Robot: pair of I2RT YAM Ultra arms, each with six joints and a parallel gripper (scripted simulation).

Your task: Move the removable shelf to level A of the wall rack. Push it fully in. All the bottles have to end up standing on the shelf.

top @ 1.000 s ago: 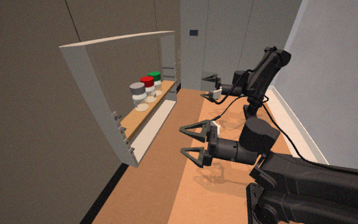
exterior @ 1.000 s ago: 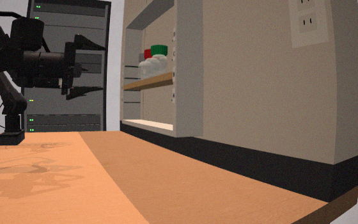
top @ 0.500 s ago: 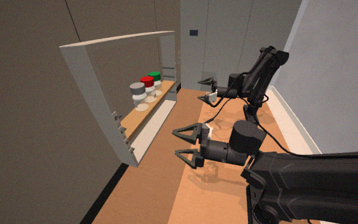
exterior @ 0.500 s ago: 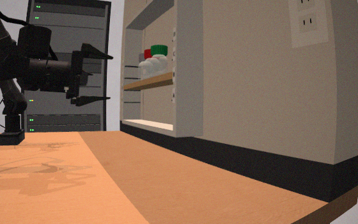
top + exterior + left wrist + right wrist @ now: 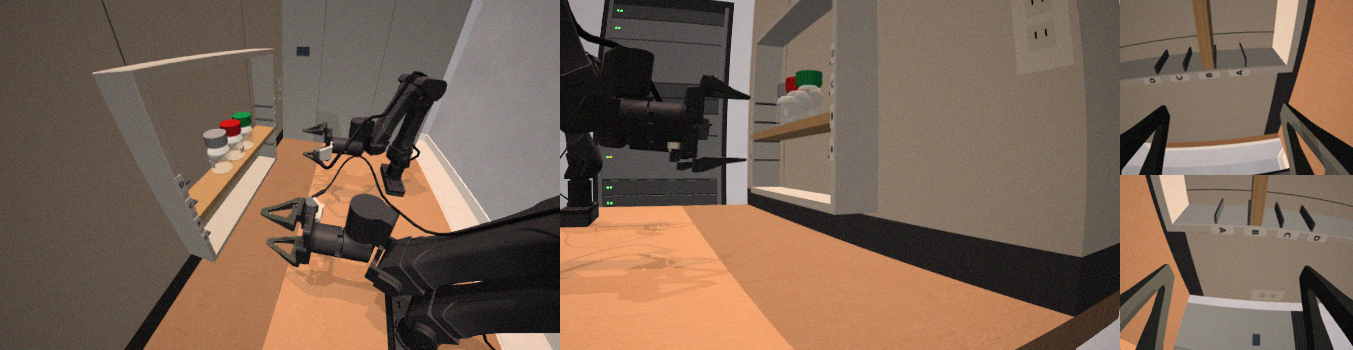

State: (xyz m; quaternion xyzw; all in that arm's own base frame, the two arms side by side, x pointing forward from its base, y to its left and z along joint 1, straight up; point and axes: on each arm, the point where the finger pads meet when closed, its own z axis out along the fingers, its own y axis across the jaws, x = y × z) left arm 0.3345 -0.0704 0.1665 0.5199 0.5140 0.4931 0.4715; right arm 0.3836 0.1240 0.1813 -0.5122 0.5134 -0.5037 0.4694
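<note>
Now: the green-capped bottle 160 mm ahead of my right hand, 150 mm to the left of it and 80 mm above it. Also, from my right hand: wall rack 210 mm to the left, 150 mm ahead, 80 mm above; wooden shelf 210 mm to the left, 150 mm ahead, 20 mm above; grey-capped bottle 280 mm to the left, 150 mm ahead, 80 mm above.
Right now the grey-capped bottle is 18 cm ahead of my left hand, 11 cm to the right of it and 8 cm above it. Round my left hand: green-capped bottle (24 cm to the right, 19 cm ahead, 8 cm above); wall rack (18 cm to the right, 18 cm ahead, 9 cm above); wooden shelf (18 cm to the right, 18 cm ahead, 2 cm above).
</note>
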